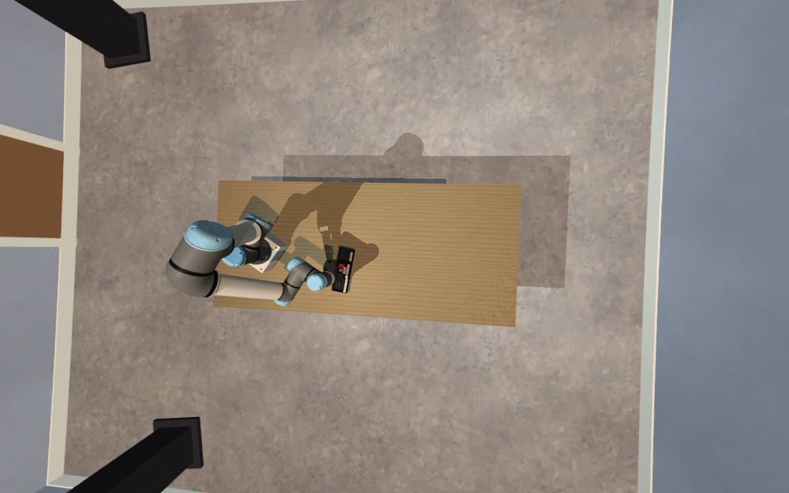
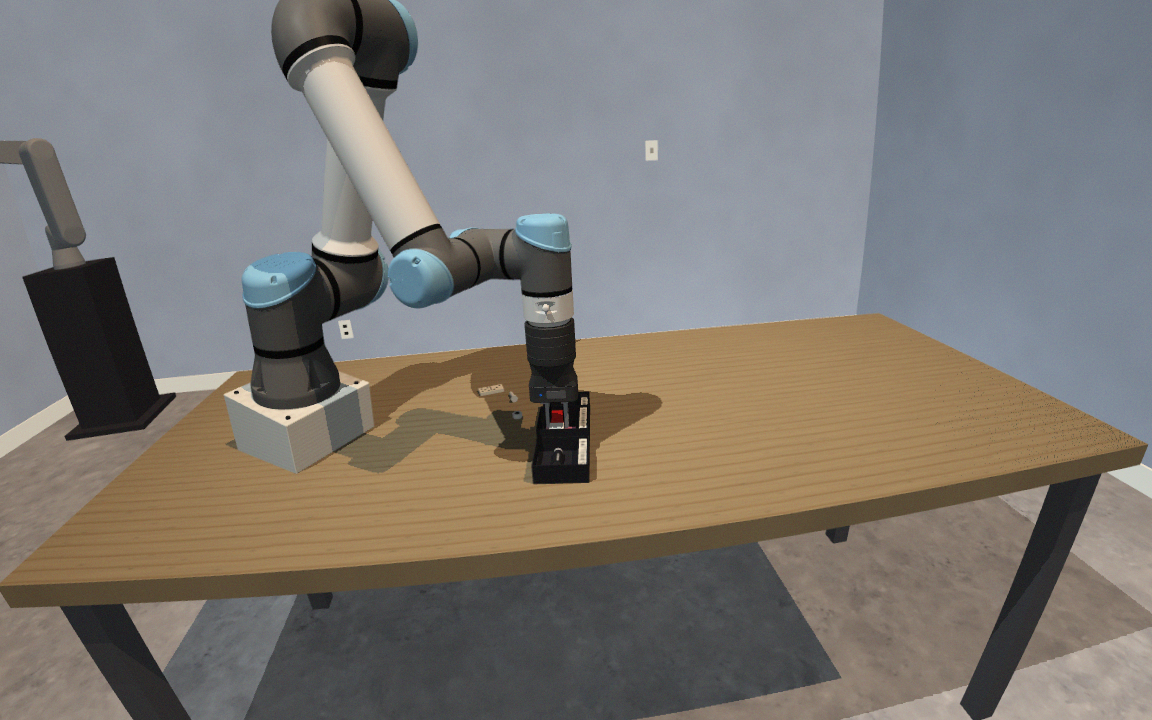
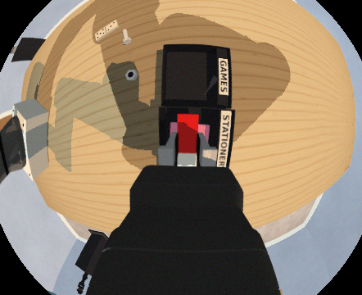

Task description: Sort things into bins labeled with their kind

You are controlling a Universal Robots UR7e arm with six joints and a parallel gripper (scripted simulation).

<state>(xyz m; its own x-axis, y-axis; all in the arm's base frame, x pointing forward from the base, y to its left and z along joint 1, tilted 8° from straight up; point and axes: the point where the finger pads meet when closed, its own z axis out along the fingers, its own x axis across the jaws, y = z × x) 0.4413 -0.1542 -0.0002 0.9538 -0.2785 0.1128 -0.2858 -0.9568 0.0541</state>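
The black bin tray lies 10 mm ahead of my hand and 30 mm below it. The rest, counted from my hand: black battery (20 mm behind, 80 mm to the right, 30 mm below); then red block (10 mm to the right, 10 mm below); then pink eraser (40 mm below).
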